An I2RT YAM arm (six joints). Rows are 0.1 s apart.
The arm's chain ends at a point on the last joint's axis. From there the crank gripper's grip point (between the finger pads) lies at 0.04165 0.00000 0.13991 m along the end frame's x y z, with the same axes.
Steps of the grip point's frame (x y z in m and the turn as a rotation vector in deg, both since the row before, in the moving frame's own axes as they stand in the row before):
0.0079, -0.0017, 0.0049, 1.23, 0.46, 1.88
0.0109, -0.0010, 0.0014, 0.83, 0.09, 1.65
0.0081, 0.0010, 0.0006, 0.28, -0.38, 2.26
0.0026, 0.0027, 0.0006, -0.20, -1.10, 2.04
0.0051, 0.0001, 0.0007, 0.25, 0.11, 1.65
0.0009, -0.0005, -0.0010, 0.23, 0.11, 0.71
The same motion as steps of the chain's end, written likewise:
0.0068, -0.0001, 0.0053, 1.23, 0.46, 1.88
0.0107, -0.0002, 0.0015, 0.83, 0.09, 1.65
0.0090, 0.0001, 0.0003, 0.28, -0.38, 2.26
0.0053, 0.0008, -0.0002, -0.20, -1.10, 2.04
0.0048, -0.0005, 0.0008, 0.25, 0.11, 1.65
0.0006, -0.0005, -0.0009, 0.23, 0.11, 0.71

